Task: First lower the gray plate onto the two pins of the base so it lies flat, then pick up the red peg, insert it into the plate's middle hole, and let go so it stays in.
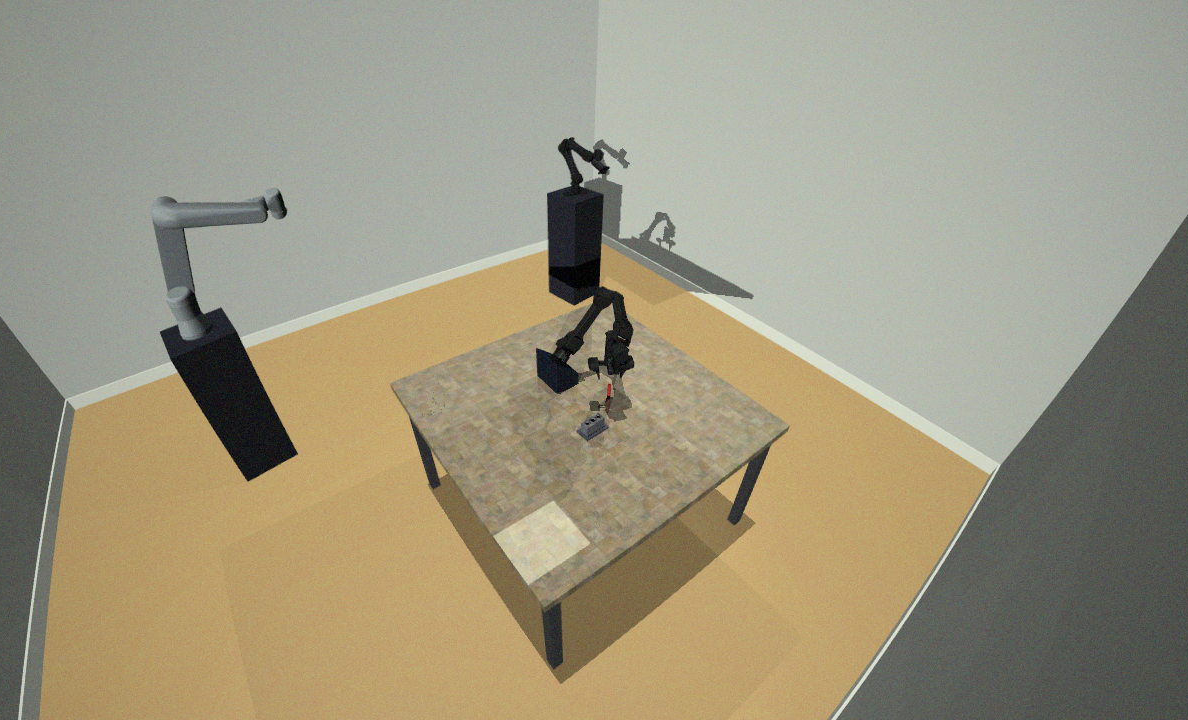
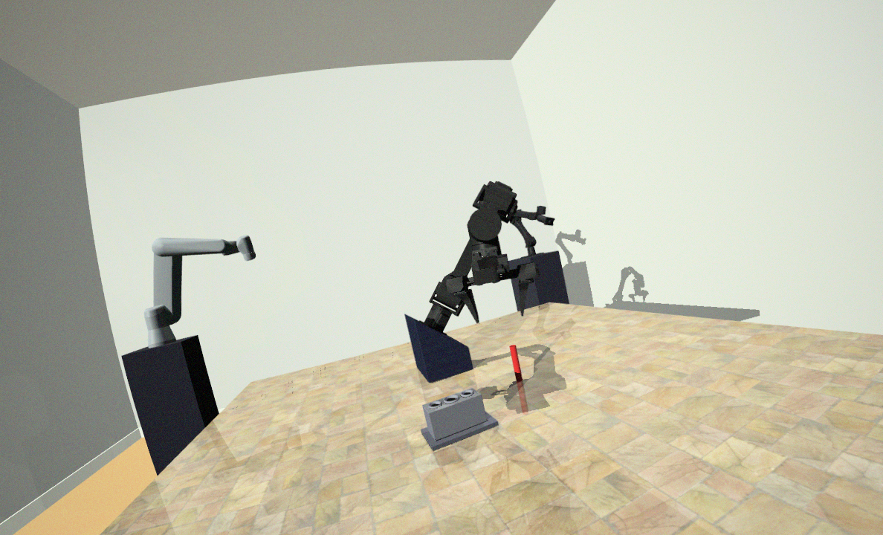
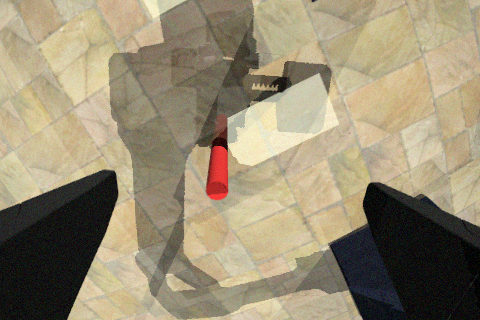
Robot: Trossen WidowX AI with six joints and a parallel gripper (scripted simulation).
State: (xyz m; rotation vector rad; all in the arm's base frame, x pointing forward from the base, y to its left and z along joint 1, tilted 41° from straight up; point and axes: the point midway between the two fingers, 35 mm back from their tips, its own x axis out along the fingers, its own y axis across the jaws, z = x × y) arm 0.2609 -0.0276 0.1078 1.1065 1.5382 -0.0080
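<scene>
My gripper tip is 11 cm above the red peg, 3 cm to the right of it and 3 cm past it. Round my gripper tip: gray plate (16 cm to the right, 11 cm below, 6 cm ahead); base (16 cm to the right, 14 cm below, 6 cm ahead).
</scene>
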